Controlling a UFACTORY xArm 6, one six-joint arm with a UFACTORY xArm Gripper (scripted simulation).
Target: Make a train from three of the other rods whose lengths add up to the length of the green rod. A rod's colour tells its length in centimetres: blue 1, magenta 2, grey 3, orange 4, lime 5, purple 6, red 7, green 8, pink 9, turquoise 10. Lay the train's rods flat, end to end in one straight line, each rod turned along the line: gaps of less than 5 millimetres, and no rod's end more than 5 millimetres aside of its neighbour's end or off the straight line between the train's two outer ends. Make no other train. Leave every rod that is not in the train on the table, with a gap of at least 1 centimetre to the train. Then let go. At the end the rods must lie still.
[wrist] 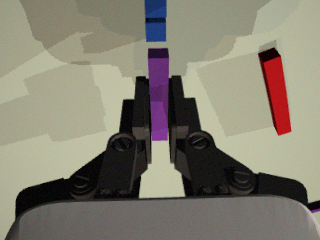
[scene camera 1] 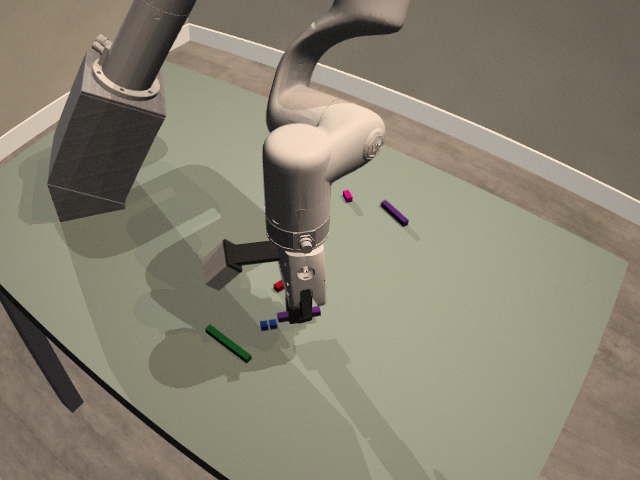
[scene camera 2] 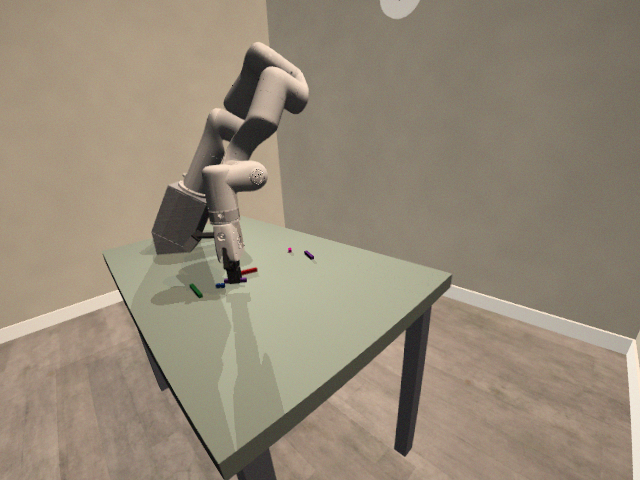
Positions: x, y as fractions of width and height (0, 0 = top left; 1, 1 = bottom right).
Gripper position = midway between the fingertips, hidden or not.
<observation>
In view: my gripper (scene camera 1: 0.47, 0.66), a red rod (wrist: 0.85, 0.25) and a purple rod (wrist: 0.50, 0.24).
My gripper also shows in the wrist view (wrist: 0.50, 0.40) and in scene camera 2 (scene camera 2: 0.37, 0.59).
</observation>
